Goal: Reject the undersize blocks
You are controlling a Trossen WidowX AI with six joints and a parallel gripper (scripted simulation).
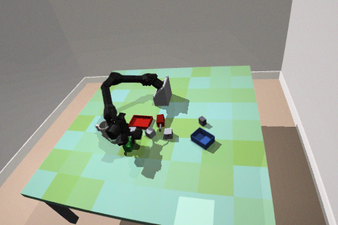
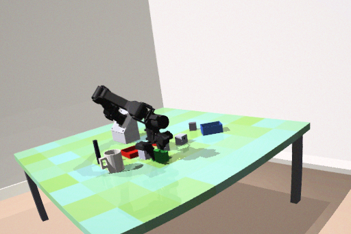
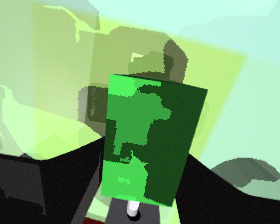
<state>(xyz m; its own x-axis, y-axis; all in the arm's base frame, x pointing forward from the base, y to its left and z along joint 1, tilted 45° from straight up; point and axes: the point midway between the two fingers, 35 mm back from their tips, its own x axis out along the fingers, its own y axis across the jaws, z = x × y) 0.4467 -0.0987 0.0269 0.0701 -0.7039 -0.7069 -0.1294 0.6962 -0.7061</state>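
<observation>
My gripper tip is now 10 mm past the green GO gauge and 20 mm below it. The rest, counted from my gripper tip: steel block (90 mm behind, 220 mm to the left, 10 mm above); mug (70 mm behind, 200 mm to the right, 30 mm above); red reject tray (180 mm behind).
</observation>
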